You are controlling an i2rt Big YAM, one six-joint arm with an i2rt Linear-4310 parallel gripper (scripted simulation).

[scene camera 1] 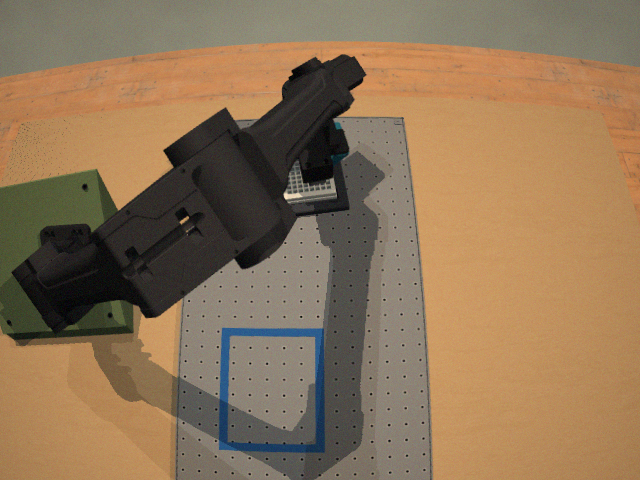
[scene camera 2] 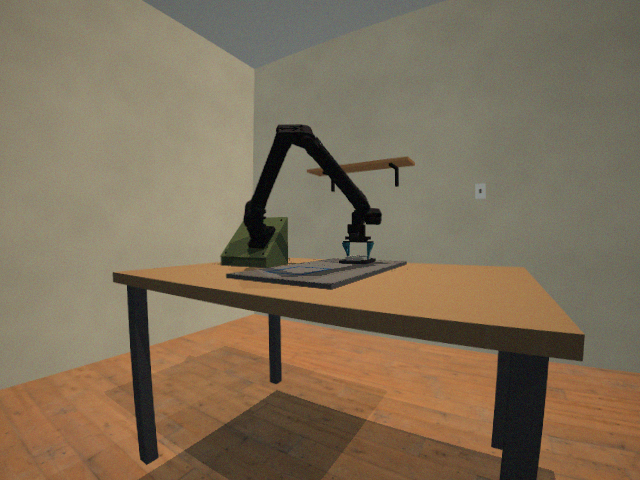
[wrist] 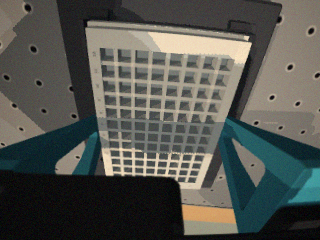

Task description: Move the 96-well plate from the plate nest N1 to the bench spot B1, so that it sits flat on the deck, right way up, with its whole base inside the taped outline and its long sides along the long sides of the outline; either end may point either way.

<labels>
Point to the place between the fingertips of my gripper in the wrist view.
160,120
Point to a white 96-well plate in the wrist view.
At 160,141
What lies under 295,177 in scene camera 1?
A white 96-well plate.
</labels>
